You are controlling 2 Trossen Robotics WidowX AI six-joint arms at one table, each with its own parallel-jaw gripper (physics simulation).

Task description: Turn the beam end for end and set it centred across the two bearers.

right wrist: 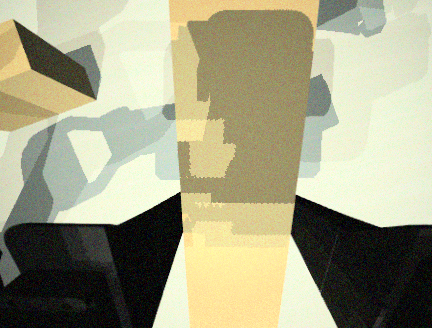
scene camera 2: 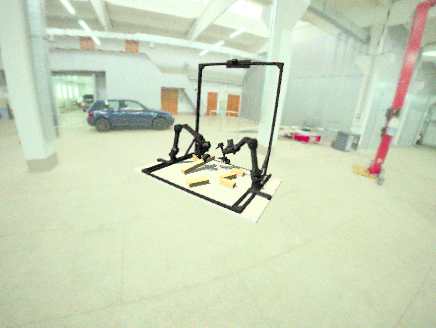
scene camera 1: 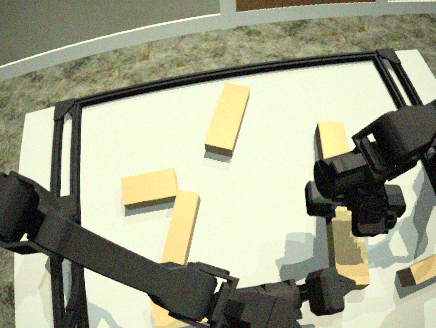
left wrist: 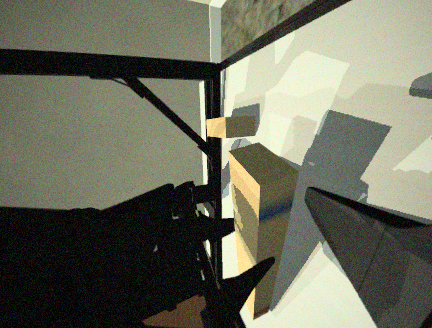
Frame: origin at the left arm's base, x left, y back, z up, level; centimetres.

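Seen in the pictures: left gripper, fingertip midpoint: (scene camera 2: 216, 153) (left wrist: 239, 191); right gripper, fingertip midpoint: (right wrist: 233, 195) (scene camera 2: 203, 162) (scene camera 1: 342, 223); left arm's base at its link origin: (scene camera 2: 255, 187); right arm's base at its link origin: (scene camera 2: 173, 160) (left wrist: 211, 191).
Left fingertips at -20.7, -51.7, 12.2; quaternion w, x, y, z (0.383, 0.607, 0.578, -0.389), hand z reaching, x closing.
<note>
Offsets run from my left fingertips to a thing's top centre, as dx, dy, dz. Level surfaces: height alone.
The long wooden beam (scene camera 1: 332, 140) (scene camera 2: 193, 166) (left wrist: 263, 192) (right wrist: 244, 97) lies along the right side of the table. In scene camera 2 it looks tilted, with one end raised. My right gripper (scene camera 1: 334, 208) (scene camera 2: 204, 157) (right wrist: 233, 195) is shut on the beam near its middle. My left gripper (scene camera 1: 348, 287) (scene camera 2: 222, 147) (left wrist: 239, 191) is open and empty, with its fingers spread beside the beam's near end. One long block {+42.9, +10.0, -10.4} (scene camera 1: 228, 118) (scene camera 2: 197, 181) lies at the back centre. A shorter block {+28.6, +30.2, -10.4} (scene camera 1: 148, 187) lies at the left. Another long block {+17.8, +24.7, -9.8} (scene camera 1: 181, 224) touches it.
A black frame (scene camera 1: 151, 84) rims the white table {dz -14.2} (scene camera 1: 275, 156). My left arm (scene camera 1: 119, 260) crosses the front left and hides part of another block {+1.9, +26.5, -10.4} (scene camera 1: 159, 317). A small block {-2.0, -24.4, -7.8} (left wrist: 231, 127) shows beyond the beam in the left wrist view.
</note>
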